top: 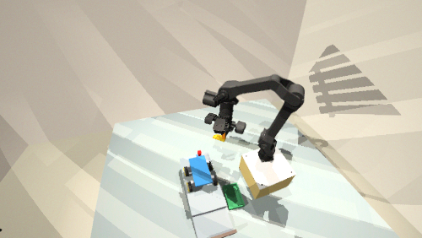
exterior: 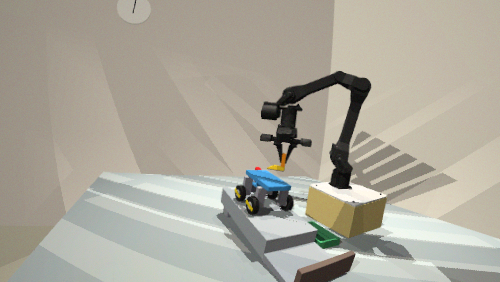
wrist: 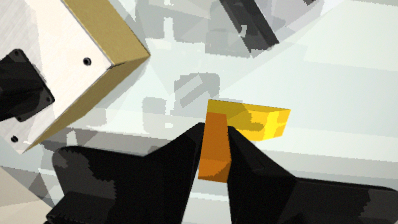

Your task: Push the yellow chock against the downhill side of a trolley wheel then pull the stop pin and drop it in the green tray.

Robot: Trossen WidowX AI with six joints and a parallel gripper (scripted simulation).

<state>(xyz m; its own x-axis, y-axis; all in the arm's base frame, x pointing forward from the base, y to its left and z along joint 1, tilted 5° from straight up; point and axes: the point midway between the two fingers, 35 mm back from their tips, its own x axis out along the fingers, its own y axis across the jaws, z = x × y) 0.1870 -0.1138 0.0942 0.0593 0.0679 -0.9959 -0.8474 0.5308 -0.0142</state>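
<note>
Right now the yellow chock is 20 mm ahead of my gripper tip, 10 mm to the right of it and 10 mm below it. From my gripper tip the other things lie so: blue-topped trolley (160 mm to the left, 130 mm ahead, 60 mm below); red-headed stop pin (130 mm ahead, 70 mm to the left, 50 mm below); grey ramp (170 mm to the left, 130 mm below, 130 mm ahead).
</note>
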